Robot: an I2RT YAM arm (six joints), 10 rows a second.
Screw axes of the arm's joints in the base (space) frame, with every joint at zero. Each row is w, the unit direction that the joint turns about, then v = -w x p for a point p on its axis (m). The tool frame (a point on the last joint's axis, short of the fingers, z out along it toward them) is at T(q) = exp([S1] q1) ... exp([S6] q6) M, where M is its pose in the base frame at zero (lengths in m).
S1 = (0, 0, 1, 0.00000, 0.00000, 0.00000)
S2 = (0, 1, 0, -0.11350, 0.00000, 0.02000)
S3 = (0, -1, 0, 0.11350, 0.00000, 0.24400)
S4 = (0, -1, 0, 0.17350, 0.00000, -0.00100)
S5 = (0, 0, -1, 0.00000, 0.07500, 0.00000)
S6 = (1, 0, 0, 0.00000, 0.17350, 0.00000)
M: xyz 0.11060 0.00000 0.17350 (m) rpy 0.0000 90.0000 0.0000 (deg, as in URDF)
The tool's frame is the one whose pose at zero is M.
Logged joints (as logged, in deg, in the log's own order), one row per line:
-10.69 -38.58 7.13 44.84 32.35 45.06
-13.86 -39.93 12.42 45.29 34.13 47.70
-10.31 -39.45 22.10 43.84 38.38 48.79
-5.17 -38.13 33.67 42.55 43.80 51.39
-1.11 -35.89 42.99 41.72 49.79 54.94
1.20 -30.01 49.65 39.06 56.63 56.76
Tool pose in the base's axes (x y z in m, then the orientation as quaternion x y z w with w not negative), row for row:
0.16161 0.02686 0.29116 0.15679 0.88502 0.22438 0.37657
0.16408 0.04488 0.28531 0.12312 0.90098 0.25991 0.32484
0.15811 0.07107 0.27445 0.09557 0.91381 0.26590 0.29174
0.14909 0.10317 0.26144 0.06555 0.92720 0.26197 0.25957
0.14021 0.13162 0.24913 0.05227 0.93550 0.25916 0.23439
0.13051 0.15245 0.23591 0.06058 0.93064 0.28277 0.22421
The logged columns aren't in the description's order. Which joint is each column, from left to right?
Columns, left to right: q5, q4, q1, q3, q6, q2.
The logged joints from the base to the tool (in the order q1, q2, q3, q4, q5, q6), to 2 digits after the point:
7.13 45.06 44.84 -38.58 -10.69 32.35
12.42 47.70 45.29 -39.93 -13.86 34.13
22.10 48.79 43.84 -39.45 -10.31 38.38
33.67 51.39 42.55 -38.13 -5.17 43.80
42.99 54.94 41.72 -35.89 -1.11 49.79
49.65 56.76 39.06 -30.01 1.20 56.63

